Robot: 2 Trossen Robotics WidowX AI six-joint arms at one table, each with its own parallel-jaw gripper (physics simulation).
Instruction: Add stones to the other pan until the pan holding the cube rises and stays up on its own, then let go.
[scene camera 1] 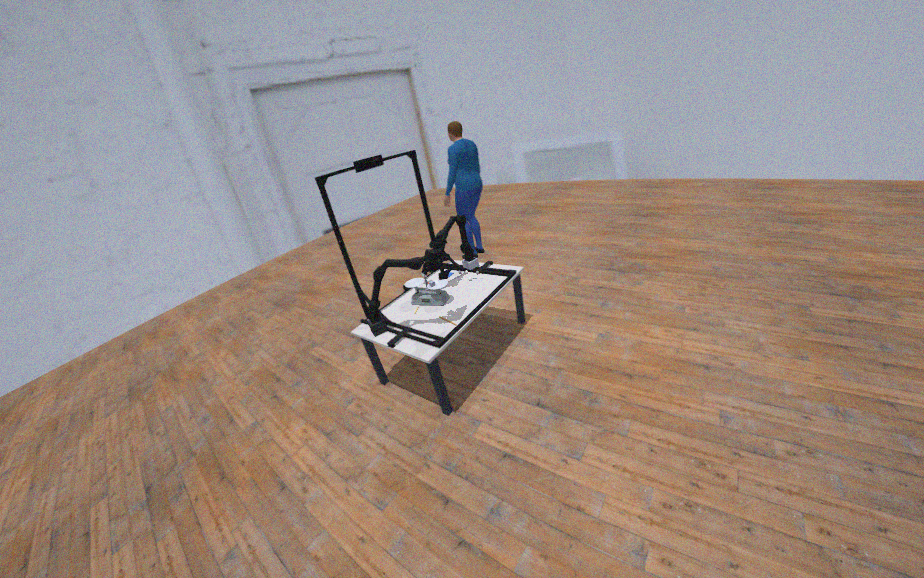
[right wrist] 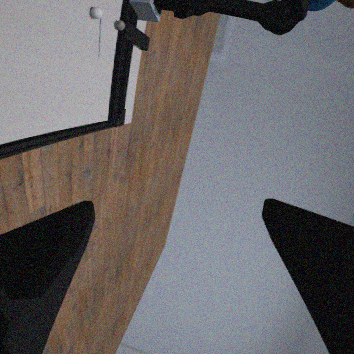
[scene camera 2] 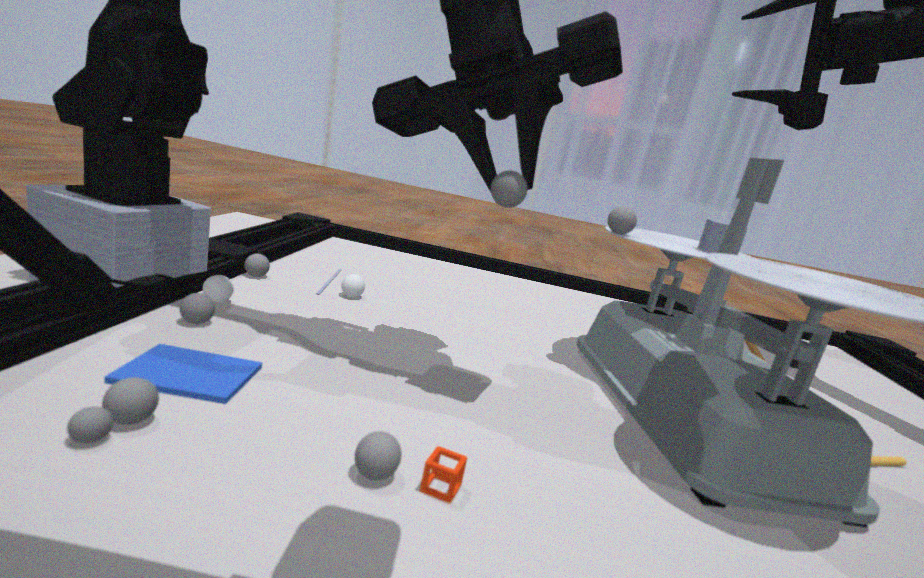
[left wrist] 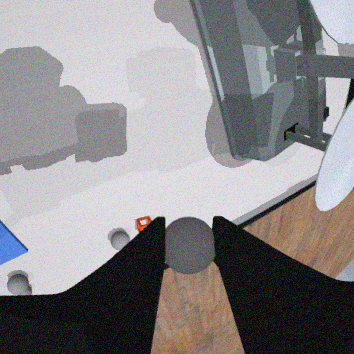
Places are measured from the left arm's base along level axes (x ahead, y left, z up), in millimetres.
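Pixels of known places: left gripper, fingertip midpoint: [scene camera 2: 512, 192] [left wrist: 188, 224]; right gripper, fingertip midpoint: [scene camera 1: 450, 261] [right wrist: 179, 208] [scene camera 2: 737, 57]; left arm's base, link origin: [scene camera 1: 469, 259] [scene camera 2: 126, 197]; right arm's base, link origin: [scene camera 1: 375, 320].
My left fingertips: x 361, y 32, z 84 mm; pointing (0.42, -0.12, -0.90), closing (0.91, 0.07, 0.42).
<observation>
For each thing: its top centre in the pictures, then the offset to it from my left fingertips.
- round grey stone, top centre: [left wrist: 203, 265] [scene camera 2: 513, 170] dz +17, dx -1, dy -10 mm
- grey-green balance, top centre: [scene camera 2: 774, 160] [scene camera 1: 423, 273] dz +61, dx +179, dy +102 mm
- far pan's, top centre: [scene camera 2: 679, 243] [scene camera 1: 437, 284] dz -28, dx +135, dy +186 mm
- grey-blue block, top centre: [scene camera 2: 726, 223] dz +2, dx +169, dy +172 mm
- white ball, top centre: [scene camera 2: 354, 274] [right wrist: 101, 12] dz -144, dx -202, dy +127 mm
- orange open-frame cube, top centre: [scene camera 2: 446, 459] [left wrist: 146, 230] dz -152, dx +32, dy -136 mm
- blue pad, top centre: [scene camera 2: 190, 368] dz -167, dx -176, dy -127 mm
My left gripper [scene camera 2: 511, 190] [left wrist: 188, 224] is shut on a round grey stone [scene camera 2: 507, 198] [left wrist: 190, 247] in the air, left of the balance in scene camera 2. My right gripper [scene camera 2: 739, 55] [right wrist: 179, 208] is open and empty, high above the balance. The grey-green balance [scene camera 2: 681, 388] [left wrist: 235, 75] [scene camera 1: 429, 297] bears two white pans. One grey stone [scene camera 2: 621, 220] sits at the far pan's [scene camera 2: 655, 240] left edge. The near pan [scene camera 2: 851, 289] [left wrist: 335, 165] is partly cut off. A grey-blue block [scene camera 2: 711, 233] shows beside the post; I cannot tell whether it rests on a pan.
Loose grey stones [scene camera 2: 377, 456] [scene camera 2: 130, 400] [scene camera 2: 196, 308] and a white ball [scene camera 2: 352, 285] [right wrist: 95, 13] lie on the table. An orange open-frame cube [scene camera 2: 442, 473] [left wrist: 143, 224] and a blue pad [scene camera 2: 183, 371] [left wrist: 9, 245] lie there too. A person [scene camera 1: 465, 163] stands beyond the table.
</observation>
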